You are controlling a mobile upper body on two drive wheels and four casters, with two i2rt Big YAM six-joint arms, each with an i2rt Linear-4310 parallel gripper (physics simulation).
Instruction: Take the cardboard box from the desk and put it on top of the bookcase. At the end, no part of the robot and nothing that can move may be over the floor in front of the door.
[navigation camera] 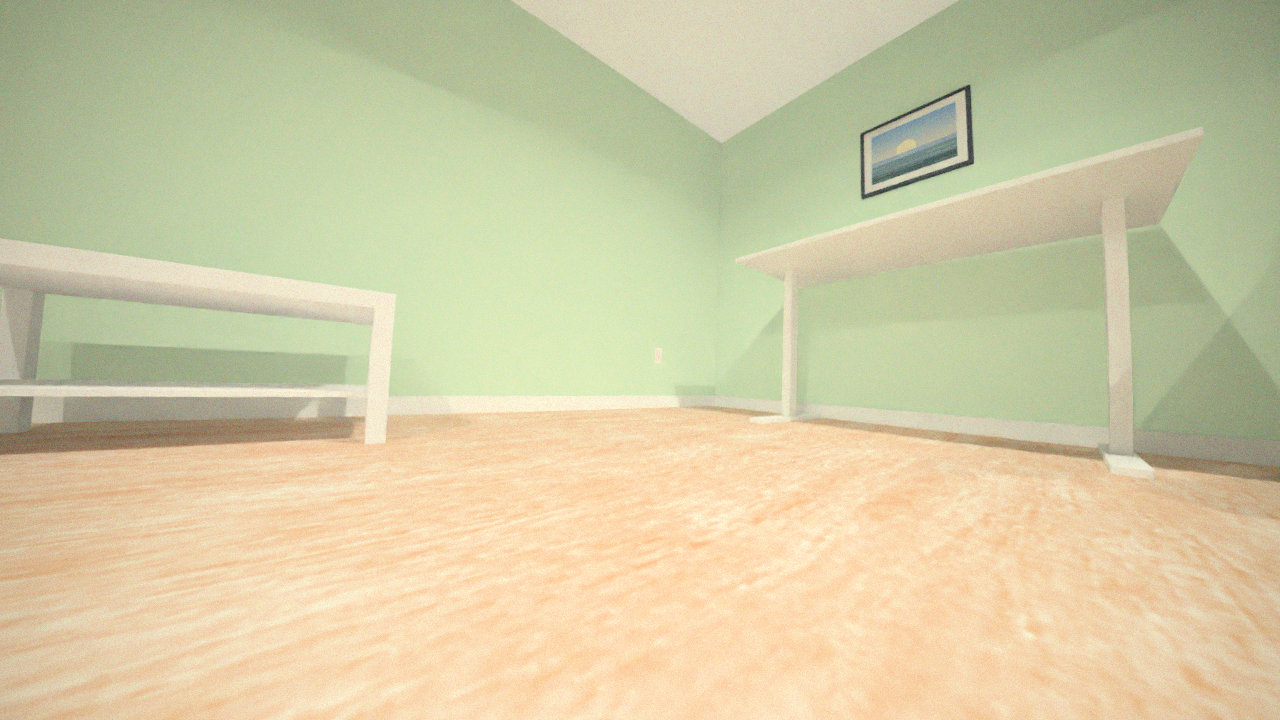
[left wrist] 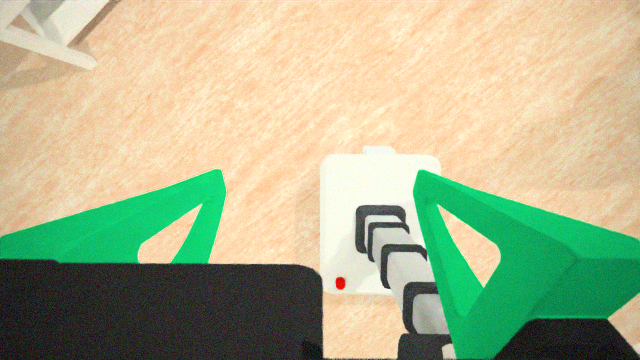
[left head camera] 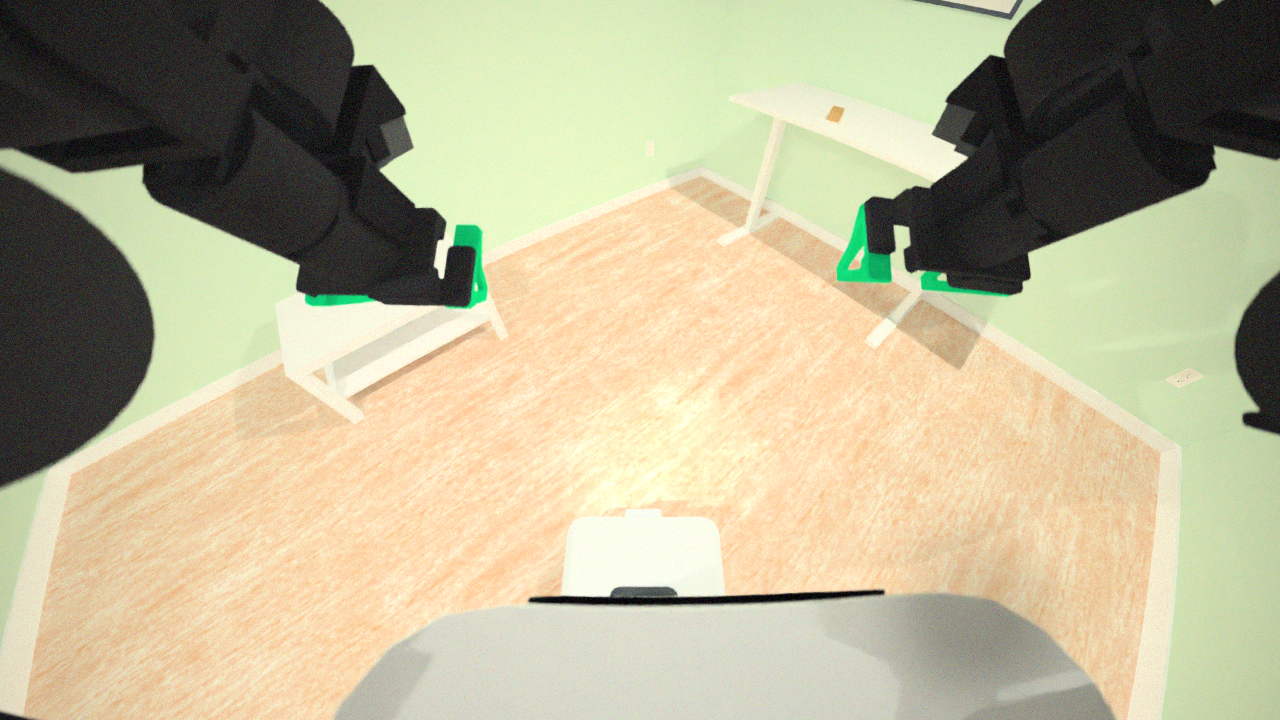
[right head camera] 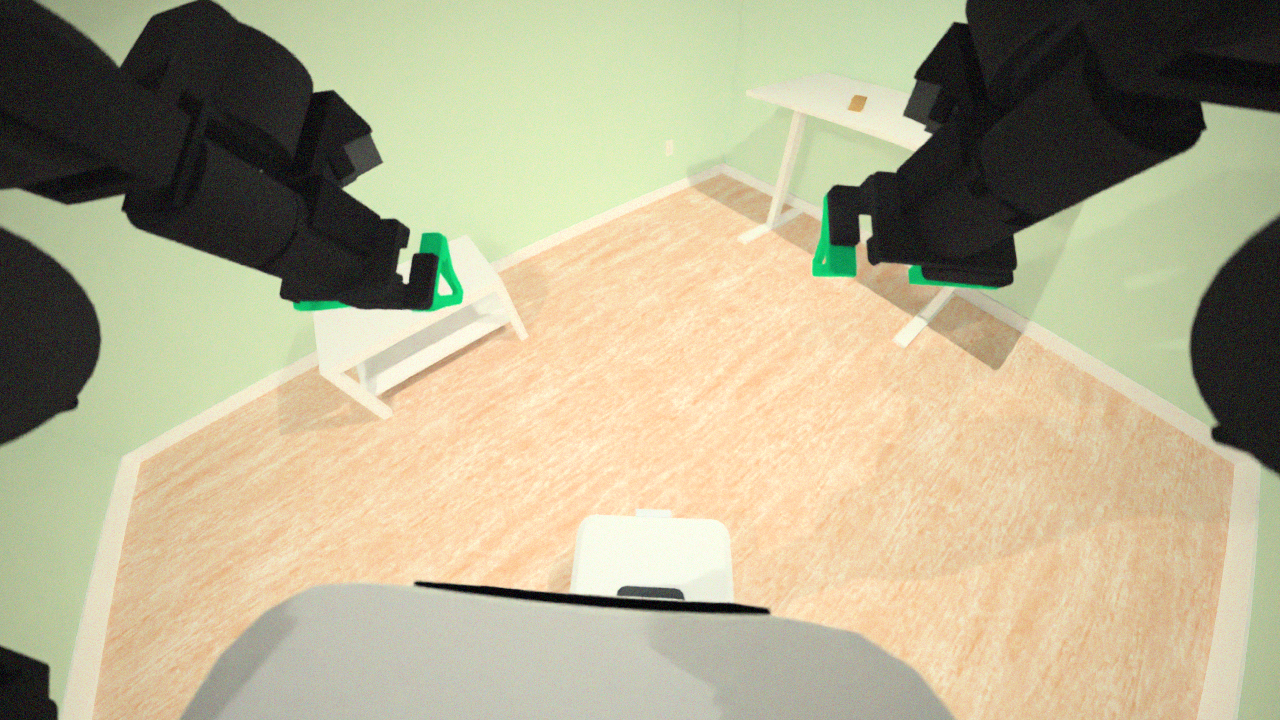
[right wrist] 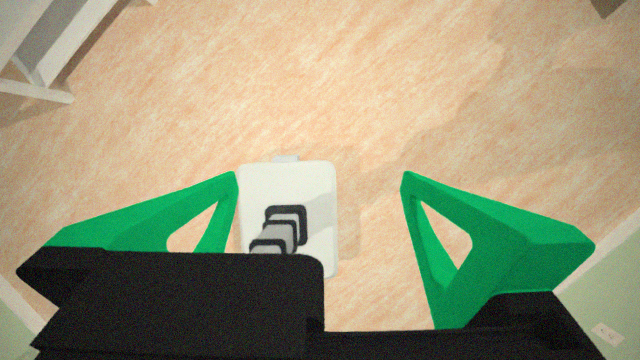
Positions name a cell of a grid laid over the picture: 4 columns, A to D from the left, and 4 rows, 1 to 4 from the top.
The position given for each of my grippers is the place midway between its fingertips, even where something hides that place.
Observation:
In view: my left gripper (left head camera: B2), my right gripper (right head camera: C2) and a white desk (navigation camera: D2).
My left gripper also shows in the left wrist view (left wrist: B3) and in the right head camera view (right head camera: B2). My right gripper shows as well in the left head camera view (left head camera: C2) and in the right wrist view (right wrist: B3). The white desk shows as well in the left head camera view (left head camera: C1) and in the right head camera view (right head camera: C1).

